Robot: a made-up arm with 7 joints. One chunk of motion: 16 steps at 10 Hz.
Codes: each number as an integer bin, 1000 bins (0 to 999) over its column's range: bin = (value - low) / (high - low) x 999, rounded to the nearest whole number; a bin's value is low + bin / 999 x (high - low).
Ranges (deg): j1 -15..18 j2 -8..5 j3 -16..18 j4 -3..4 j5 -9..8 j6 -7..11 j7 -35..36
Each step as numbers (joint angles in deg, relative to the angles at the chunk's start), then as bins.
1 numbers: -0.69 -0.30 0.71 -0.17 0.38 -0.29 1.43
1 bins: 433 592 491 404 551 372 513
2 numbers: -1.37 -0.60 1.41 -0.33 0.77 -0.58 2.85
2 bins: 413 569 512 381 574 356 533
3 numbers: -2.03 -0.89 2.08 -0.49 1.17 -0.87 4.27
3 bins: 393 546 531 358 598 340 553
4 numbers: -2.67 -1.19 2.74 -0.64 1.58 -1.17 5.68
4 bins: 373 523 551 337 622 324 572
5 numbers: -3.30 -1.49 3.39 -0.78 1.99 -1.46 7.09
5 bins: 354 500 570 317 646 307 592
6 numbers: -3.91 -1.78 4.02 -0.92 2.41 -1.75 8.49
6 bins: 336 478 588 297 671 291 612
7 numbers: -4.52 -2.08 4.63 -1.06 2.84 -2.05 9.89
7 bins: 317 455 606 277 696 275 632
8 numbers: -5.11 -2.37 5.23 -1.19 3.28 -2.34 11.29
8 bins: 299 433 624 258 722 259 651
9 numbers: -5.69 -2.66 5.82 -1.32 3.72 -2.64 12.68
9 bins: 282 410 641 240 747 242 671
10 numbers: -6.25 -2.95 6.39 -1.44 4.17 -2.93 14.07
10 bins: 265 388 658 223 774 226 690
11 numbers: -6.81 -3.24 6.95 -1.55 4.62 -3.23 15.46
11 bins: 248 366 674 207 800 209 710
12 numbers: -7.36 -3.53 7.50 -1.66 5.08 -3.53 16.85
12 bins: 231 344 690 191 827 193 730
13 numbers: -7.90 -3.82 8.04 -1.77 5.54 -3.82 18.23
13 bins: 215 321 706 176 854 176 749
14 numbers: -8.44 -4.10 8.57 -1.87 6.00 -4.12 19.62
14 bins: 199 300 722 161 881 160 769
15 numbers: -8.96 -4.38 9.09 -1.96 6.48 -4.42 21.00
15 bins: 183 278 737 148 910 143 788
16 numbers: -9.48 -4.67 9.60 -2.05 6.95 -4.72 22.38
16 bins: 167 256 752 136 937 127 807
